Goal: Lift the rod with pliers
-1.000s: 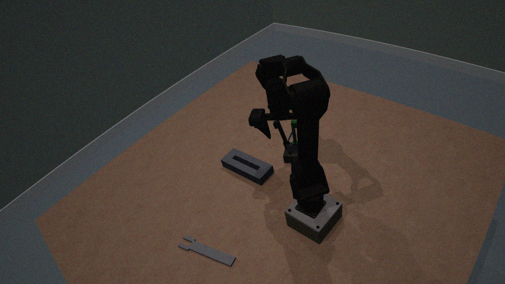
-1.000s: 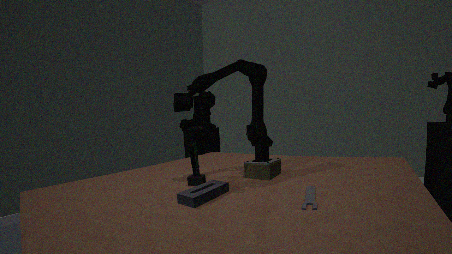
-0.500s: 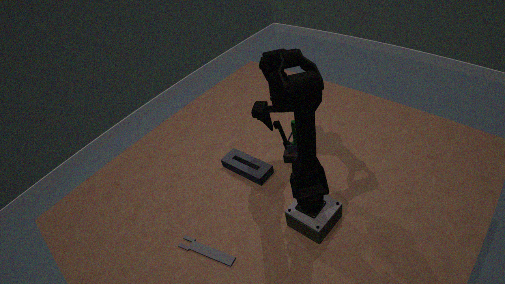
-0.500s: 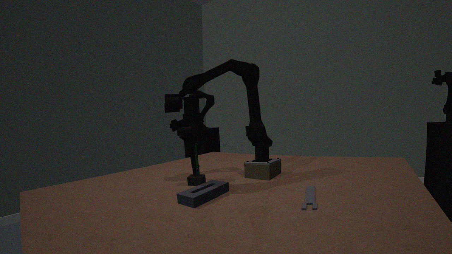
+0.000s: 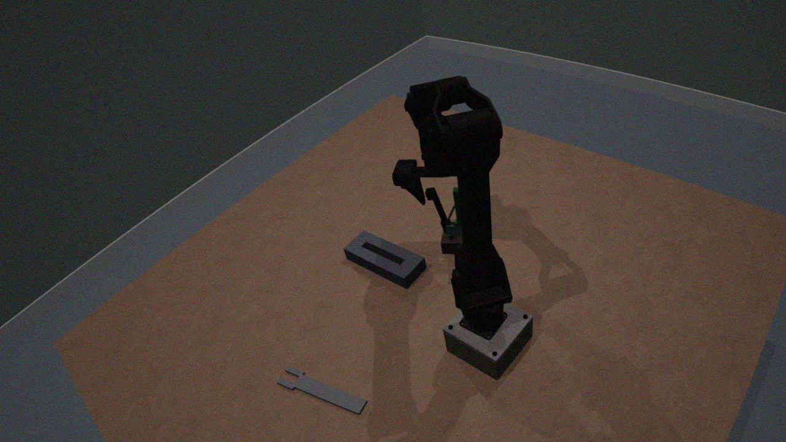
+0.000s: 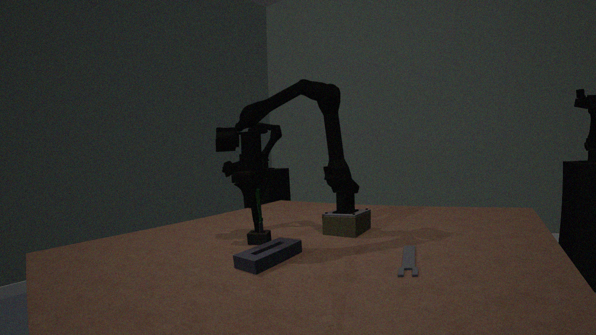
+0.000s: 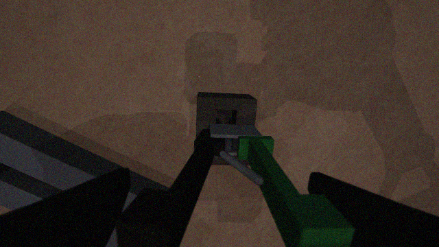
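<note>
Now: the dark holster 110 mm below my gripper tip and 10 mm behind it. Also, from my gripper tip: flat grey forked plate (450 mm to the left, 110 mm below, 20 mm ahead); grey channel block (120 mm to the left, 100 mm below, 100 mm ahead); dark rod (120 mm to the left, 110 mm below, 100 mm ahead).
</note>
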